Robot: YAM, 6 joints.
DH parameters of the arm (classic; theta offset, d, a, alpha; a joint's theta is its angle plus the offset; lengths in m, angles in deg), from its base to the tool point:
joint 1: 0 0.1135 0.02 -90
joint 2: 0 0 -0.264 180
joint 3: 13.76 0 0.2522 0
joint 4: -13.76 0 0.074 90
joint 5: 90 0 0 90
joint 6: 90 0.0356 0 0
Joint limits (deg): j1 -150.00..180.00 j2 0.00..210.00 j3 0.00..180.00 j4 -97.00..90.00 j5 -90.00..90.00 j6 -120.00..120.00
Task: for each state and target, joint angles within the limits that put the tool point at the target. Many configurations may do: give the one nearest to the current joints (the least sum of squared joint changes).
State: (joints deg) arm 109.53 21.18 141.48 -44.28 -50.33 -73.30
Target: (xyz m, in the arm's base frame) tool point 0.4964 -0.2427 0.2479
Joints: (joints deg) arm 156.57 3.17 160.14 -30.08 -45.28 -73.30
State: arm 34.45 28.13 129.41 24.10 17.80 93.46
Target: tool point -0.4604 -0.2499 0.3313
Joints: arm 26.96 0.00 122.47 33.57 23.15 93.46
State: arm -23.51 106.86 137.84 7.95 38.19 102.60
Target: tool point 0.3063 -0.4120 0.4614
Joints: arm -51.09 129.70 141.08 10.04 35.07 102.60
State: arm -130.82 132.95 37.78 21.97 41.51 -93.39
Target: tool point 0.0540 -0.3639 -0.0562
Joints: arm -78.37 143.50 58.58 26.25 35.14 -93.39
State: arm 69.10 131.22 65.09 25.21 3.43 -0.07
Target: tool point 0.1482 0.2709 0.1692
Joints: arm 61.90 88.58 38.07 18.92 5.03 -0.07
